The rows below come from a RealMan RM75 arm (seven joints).
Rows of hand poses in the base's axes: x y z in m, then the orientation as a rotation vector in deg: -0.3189 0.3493 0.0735 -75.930 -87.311 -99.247; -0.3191 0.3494 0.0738 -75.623 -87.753 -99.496; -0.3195 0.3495 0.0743 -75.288 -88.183 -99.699; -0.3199 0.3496 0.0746 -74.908 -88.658 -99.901; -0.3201 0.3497 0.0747 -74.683 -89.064 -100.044; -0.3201 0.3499 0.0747 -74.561 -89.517 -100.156; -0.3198 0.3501 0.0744 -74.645 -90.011 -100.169; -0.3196 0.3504 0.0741 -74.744 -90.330 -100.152
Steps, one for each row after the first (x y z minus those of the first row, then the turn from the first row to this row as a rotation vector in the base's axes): -0.0002 0.0001 0.0003 -0.158 -0.431 0.096; -0.0006 0.0002 0.0008 -0.304 -0.832 0.232; -0.0010 0.0003 0.0011 -0.465 -1.264 0.399; -0.0012 0.0004 0.0012 -0.645 -1.591 0.490; -0.0012 0.0006 0.0012 -0.901 -1.895 0.528; -0.0009 0.0008 0.0009 -1.275 -2.105 0.482; -0.0007 0.0011 0.0006 -1.537 -2.213 0.435
